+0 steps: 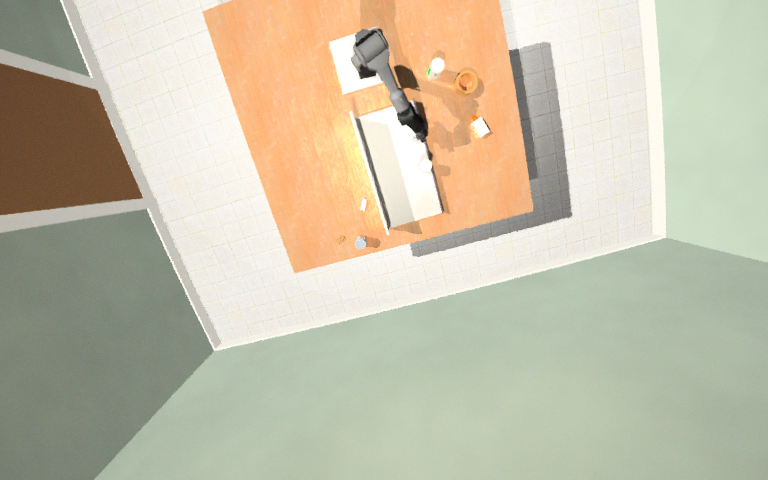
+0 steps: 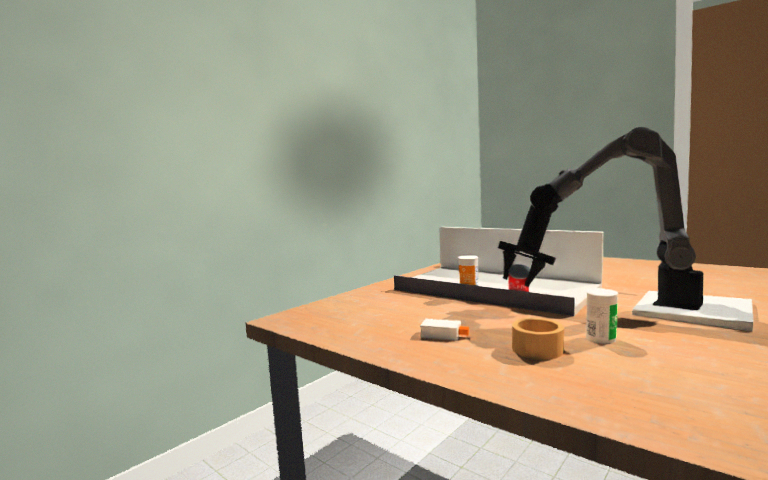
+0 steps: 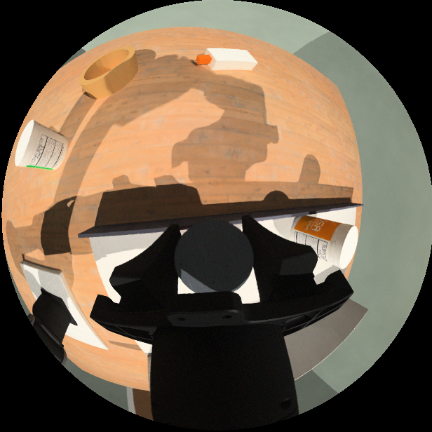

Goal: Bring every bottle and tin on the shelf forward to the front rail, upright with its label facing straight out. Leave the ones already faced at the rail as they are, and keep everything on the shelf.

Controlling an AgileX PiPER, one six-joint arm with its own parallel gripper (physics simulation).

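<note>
A red tin with a dark round lid stands upright between the fingers, close behind the front rail. Some white lettering shows on its front; the rail hides its base, so contact with the shelf floor cannot be told. My gripper is shut on it from above. An orange-and-white bottle stands upright at the rail, its orange label towards the front. The white shelf has a tall back panel.
In front of the shelf are a white bottle with a green label, a wooden bowl and a white box with an orange end. Small items, including a bluish round one, lie beyond the back panel.
</note>
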